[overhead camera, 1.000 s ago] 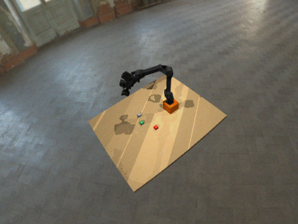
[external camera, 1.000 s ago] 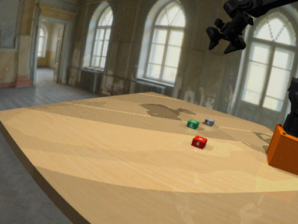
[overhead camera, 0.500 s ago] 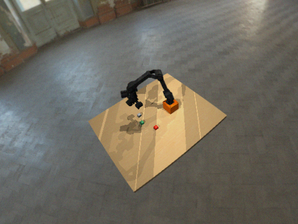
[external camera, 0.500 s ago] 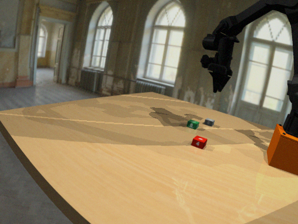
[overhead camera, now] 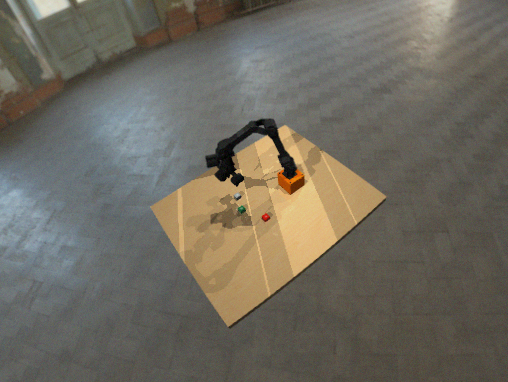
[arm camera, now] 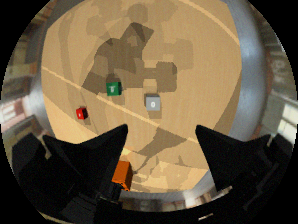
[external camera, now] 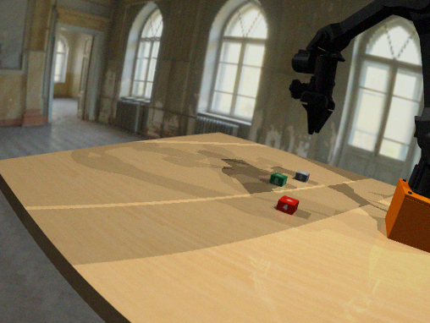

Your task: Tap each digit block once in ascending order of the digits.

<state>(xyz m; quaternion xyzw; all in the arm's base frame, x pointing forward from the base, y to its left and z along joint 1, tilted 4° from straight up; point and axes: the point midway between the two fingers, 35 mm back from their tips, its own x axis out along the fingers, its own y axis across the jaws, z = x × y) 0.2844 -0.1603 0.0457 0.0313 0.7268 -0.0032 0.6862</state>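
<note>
My gripper tip is 120 mm above the grey block and 10 mm to the right of it. Also, from my gripper tip: red block: 240 mm to the left, 120 mm below, 20 mm behind; green block: 120 mm below, 100 mm to the left, 40 mm ahead.
</note>
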